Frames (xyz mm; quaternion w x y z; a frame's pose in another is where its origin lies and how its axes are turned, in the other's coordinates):
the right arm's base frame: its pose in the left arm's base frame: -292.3 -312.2 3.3 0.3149 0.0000 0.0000 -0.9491
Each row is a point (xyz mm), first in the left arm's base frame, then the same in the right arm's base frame.
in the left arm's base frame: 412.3 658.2 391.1
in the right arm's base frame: -1144.9 -356.7 387.8
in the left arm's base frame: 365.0 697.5 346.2
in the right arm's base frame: -1130.5 -416.5 342.9
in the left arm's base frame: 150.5 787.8 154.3
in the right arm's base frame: -1012.5 -617.1 151.0
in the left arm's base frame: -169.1 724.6 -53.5
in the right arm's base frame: -718.5 -757.5 -56.8
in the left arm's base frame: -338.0 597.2 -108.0
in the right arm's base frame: -507.0 -756.4 -111.3
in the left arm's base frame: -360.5 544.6 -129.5
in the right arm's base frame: -457.5 -727.6 -132.8
